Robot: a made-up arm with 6 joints.
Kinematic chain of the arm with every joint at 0, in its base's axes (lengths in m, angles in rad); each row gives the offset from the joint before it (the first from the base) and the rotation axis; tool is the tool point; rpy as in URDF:
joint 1: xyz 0 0 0.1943 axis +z
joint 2: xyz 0 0 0 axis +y
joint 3: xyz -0.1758 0 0.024 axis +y
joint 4: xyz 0.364 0 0.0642 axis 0.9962 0 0.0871
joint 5: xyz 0 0 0 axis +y
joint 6: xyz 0.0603 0 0.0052 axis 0.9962 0 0.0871
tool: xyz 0 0 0 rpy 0 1.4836 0
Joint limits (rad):
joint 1: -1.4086..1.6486
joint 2: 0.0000..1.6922
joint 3: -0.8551..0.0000
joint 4: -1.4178..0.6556
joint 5: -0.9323..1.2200
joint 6: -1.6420..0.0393
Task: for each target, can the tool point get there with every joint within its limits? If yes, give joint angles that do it. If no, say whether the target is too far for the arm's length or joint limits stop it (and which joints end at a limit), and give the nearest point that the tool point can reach.
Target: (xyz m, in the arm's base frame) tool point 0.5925 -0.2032 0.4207
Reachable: no: too far | nearest point 0.3573 -0.1225 0.3308 | short by 0.264 m
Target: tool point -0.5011 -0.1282 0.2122
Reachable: no: joint limits stop it (at a limit: joint 1, joint 2, joint 3, joint 4, joint 5) | nearest point -0.0216 -0.2159 0.2757 | short by 0.492 m
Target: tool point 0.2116 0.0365 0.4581
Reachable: yes | joints 0.2391 0.2721 -0.5142 0.4697 -0.5642 -0.5325
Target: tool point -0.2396 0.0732 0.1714
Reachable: no: joint limits stop it (at a limit: joint 1, joint 3, joint 4, joint 5) | nearest point -0.0510 0.2077 0.1415 | short by 0.234 m
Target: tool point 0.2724 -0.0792 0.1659
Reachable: yes | joints -0.3057 0.7780 -0.2440 0.4051 0.2747 -0.4658
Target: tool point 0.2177 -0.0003 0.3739
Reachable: yes | joints -0.0225 0.1618 -0.4260 0.1002 0.8618 -0.2056
